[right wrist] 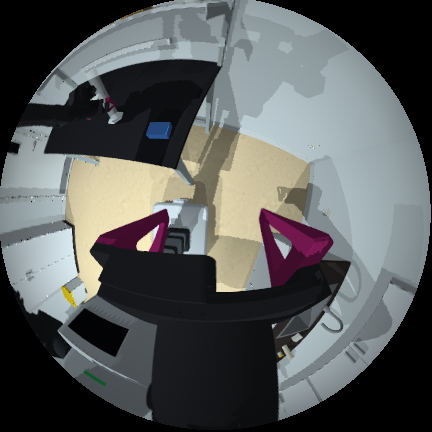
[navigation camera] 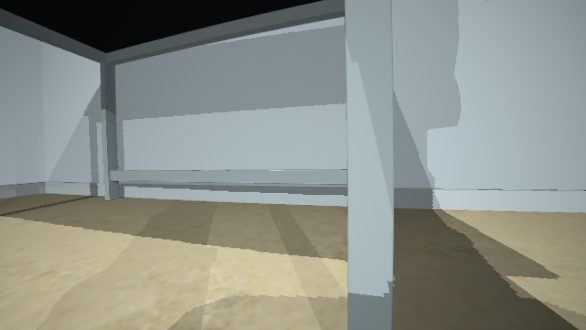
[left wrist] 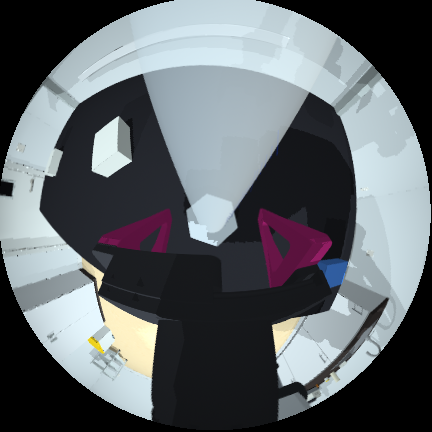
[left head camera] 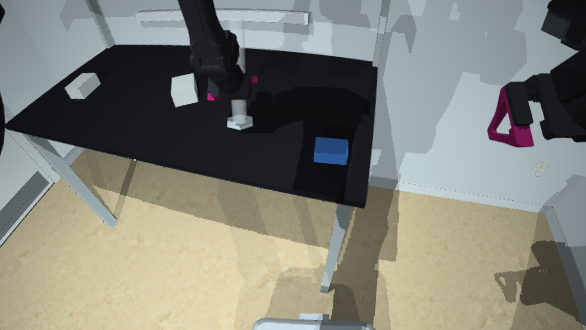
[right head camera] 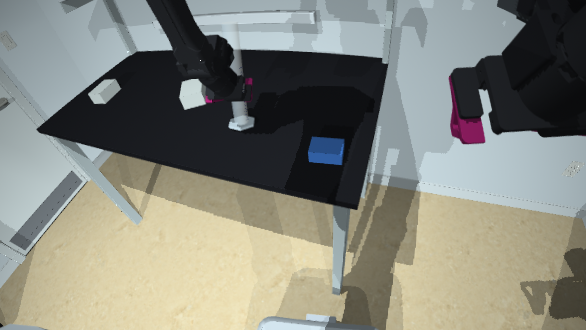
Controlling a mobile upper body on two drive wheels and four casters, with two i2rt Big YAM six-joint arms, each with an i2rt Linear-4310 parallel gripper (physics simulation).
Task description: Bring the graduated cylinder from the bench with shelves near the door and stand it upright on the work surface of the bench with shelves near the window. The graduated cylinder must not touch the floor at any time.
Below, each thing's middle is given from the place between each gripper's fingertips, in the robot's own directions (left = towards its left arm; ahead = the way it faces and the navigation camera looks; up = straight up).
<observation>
Now: right hand 440 mm short of the graduated cylinder (left head camera: 239,120), 500 mm to the right of it and 200 mm above it.
I see my left gripper 2 cm short of the graduated cylinder and 6 cm below it.
</observation>
